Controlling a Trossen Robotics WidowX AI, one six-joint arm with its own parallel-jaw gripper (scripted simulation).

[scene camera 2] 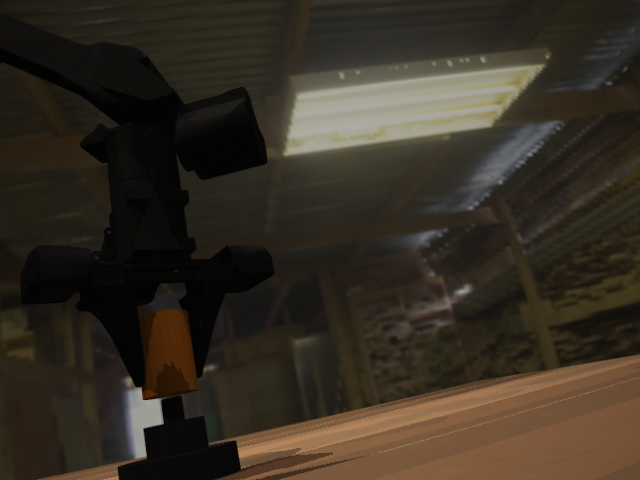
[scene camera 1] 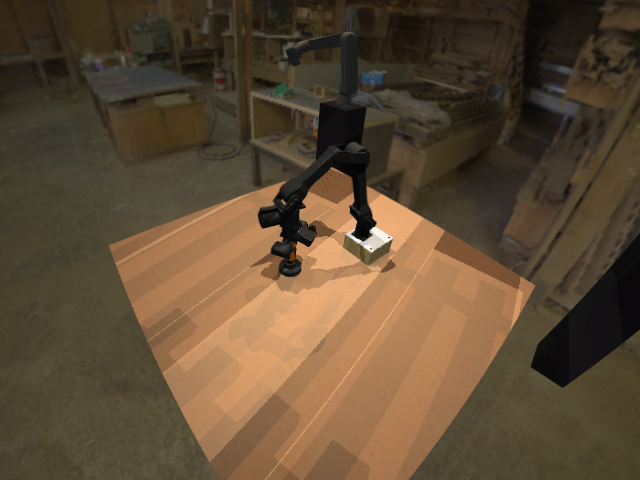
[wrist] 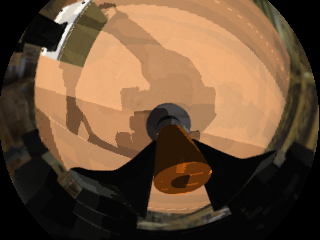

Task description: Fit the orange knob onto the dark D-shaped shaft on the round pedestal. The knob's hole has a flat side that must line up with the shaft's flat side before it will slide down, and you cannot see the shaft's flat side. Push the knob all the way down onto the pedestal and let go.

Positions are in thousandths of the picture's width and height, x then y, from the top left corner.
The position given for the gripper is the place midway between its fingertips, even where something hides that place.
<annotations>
The gripper shows in scene camera 2 (265, 797), in scene camera 1 (454, 532) and in the wrist view (542, 594).
</annotations>
